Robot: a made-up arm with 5 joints. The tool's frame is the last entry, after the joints.
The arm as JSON. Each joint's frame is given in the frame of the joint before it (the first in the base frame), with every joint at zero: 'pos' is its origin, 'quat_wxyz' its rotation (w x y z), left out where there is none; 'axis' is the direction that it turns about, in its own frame. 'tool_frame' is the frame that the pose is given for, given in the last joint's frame.
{
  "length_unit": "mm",
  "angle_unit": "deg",
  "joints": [
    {
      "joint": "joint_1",
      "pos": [
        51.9,
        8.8,
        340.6
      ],
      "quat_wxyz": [
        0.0,
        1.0,
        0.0,
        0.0
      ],
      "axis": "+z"
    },
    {
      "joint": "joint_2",
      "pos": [
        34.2,
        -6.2,
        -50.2
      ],
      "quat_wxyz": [
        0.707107,
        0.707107,
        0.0,
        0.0
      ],
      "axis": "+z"
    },
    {
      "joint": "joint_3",
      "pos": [
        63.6,
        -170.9,
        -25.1
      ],
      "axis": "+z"
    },
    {
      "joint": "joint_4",
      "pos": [
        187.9,
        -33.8,
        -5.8
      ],
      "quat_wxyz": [
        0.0,
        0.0,
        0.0,
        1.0
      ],
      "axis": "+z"
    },
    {
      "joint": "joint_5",
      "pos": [
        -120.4,
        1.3,
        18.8
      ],
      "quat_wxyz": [
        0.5,
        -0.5,
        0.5,
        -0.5
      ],
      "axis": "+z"
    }
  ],
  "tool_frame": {
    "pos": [
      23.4,
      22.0,
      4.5
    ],
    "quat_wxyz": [
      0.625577,
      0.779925,
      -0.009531,
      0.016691
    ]
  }
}
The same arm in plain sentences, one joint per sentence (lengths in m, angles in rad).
The arm has five revolute joints in a row. What follows holds with every joint at zero, and every direction is one of the base frame's.
Joint 1 sits 0.0519 m along +x and 0.0088 m along +y and 0.3406 m along +z from the base frame's origin and rotates about -z.
Joint 2 sits 0.0342 m along +x and 0.0062 m along +y and 0.0502 m along +z from joint 1 and rotates about +y.
Joint 3 sits 0.0636 m along +x and 0.0251 m along -y and 0.1709 m along +z from joint 2 and rotates about +y.
Joint 4 sits 0.1879 m along +x and 0.0058 m along -y and 0.0338 m along +z from joint 3 and rotates about +y.
Joint 5 sits 0.1204 m along +x and 0.0188 m along +y and 0.0013 m along +z from joint 4 and rotates about -x.
The tool frame, which is the frame that the pose is given for, sits 0.0045 m along -x and 0.022 m along -y and 0.0234 m along -z from joint 5; its axes are the base frame's turned by roll 1.9467, pitch 1.5324 and yaw -2.9844 rad (as in URDF: about the fixed x, then y, then z).

